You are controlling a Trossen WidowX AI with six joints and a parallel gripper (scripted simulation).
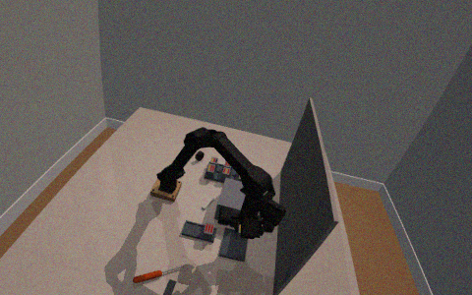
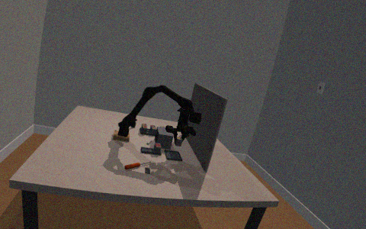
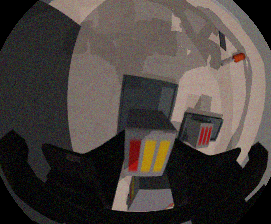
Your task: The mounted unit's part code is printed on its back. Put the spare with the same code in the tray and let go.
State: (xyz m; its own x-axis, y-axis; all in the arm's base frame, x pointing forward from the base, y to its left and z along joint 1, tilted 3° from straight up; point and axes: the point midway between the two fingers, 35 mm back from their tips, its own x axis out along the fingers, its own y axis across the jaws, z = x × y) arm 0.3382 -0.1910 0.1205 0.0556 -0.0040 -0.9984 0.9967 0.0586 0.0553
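My gripper tip is now 10 mm past the dark grey tray, 10 mm to the right of it and 90 mm above it. The rest, counted from my gripper tip: light grey mounted unit (60 mm behind, 190 mm to the left, 40 mm below); dark panel (170 mm ahead, 180 mm to the left, 130 mm above).
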